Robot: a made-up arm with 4 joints.
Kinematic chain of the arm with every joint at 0, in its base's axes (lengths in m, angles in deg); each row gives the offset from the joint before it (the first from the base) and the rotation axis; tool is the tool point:
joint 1: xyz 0 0 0.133 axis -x
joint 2: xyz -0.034 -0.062 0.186 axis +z
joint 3: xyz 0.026 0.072 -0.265 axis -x
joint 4: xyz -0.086 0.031 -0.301 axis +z
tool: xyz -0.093 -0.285 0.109
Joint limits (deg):
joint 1: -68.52..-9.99
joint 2: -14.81..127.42
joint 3: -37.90..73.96
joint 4: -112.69..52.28
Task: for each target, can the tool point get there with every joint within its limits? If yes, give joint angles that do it. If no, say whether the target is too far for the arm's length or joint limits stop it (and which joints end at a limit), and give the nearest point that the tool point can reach.
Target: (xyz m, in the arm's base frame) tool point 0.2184 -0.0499 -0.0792
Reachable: yes | joints -61.86 93.66 41.69 -2.31
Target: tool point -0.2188 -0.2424 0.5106
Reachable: no: joint limits stop it (at a limit: joint 1, joint 2, joint 3) | nearest point -0.1850 -0.2323 0.2167 | short by 0.296 m
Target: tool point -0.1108 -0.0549 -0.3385
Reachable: yes | joints -55.20 68.18 55.33 -74.31
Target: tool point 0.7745 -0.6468 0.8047
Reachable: no: too far | nearest point 0.2129 -0.2126 0.1755 | short by 0.949 m
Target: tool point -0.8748 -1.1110 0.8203
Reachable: no: too far | nearest point -0.3506 -0.3838 -0.0272 | short by 1.234 m
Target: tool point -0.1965 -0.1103 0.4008
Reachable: no: joint limits stop it (at a limit: joint 1, joint 2, joint 3) | nearest point -0.2059 -0.2249 0.2137 | short by 0.220 m
